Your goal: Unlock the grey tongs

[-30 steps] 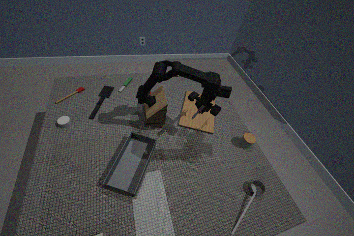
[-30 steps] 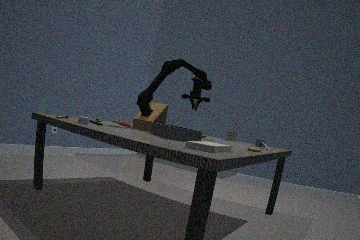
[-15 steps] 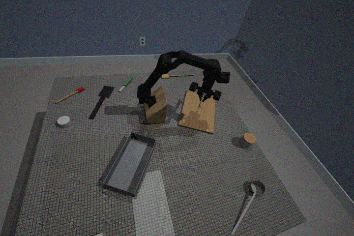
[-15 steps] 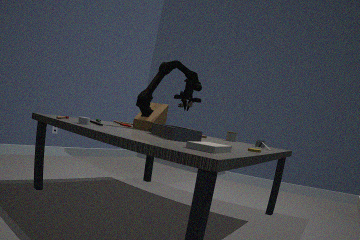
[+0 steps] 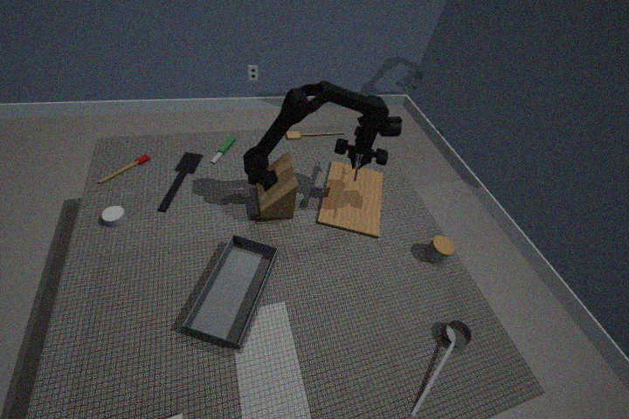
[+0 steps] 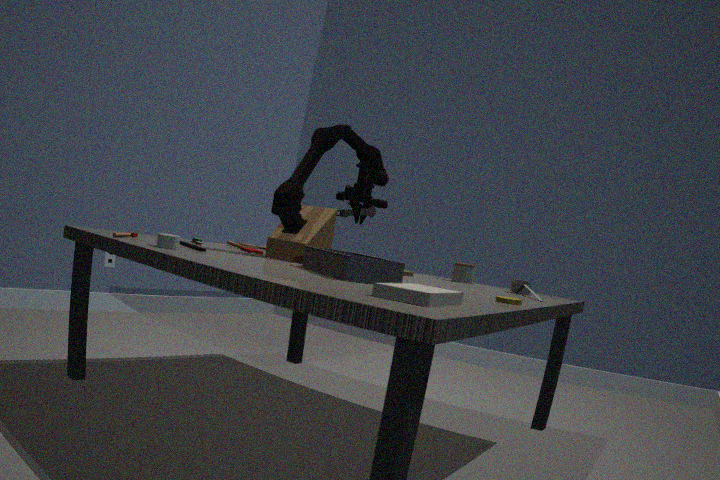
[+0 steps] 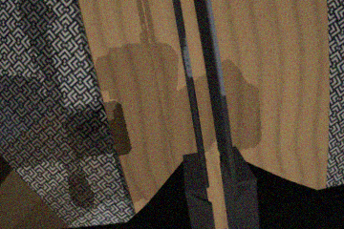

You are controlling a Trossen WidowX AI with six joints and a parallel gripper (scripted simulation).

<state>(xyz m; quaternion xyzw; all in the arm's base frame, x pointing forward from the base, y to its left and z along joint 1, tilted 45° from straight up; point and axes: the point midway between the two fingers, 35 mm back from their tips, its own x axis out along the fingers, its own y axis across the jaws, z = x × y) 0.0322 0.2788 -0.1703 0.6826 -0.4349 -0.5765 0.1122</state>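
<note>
Now: gripper tip 14 cm above the wooden board, 3 cm to the right of it and 1 cm short of it. Round my gripper tip: roasting tin 48 cm to the right, 32 cm ahead, 12 cm below; cork-lidded jar 34 cm ahead, 24 cm to the left, 12 cm below; green tool 47 cm to the right, 33 cm behind, 14 cm below.
</note>
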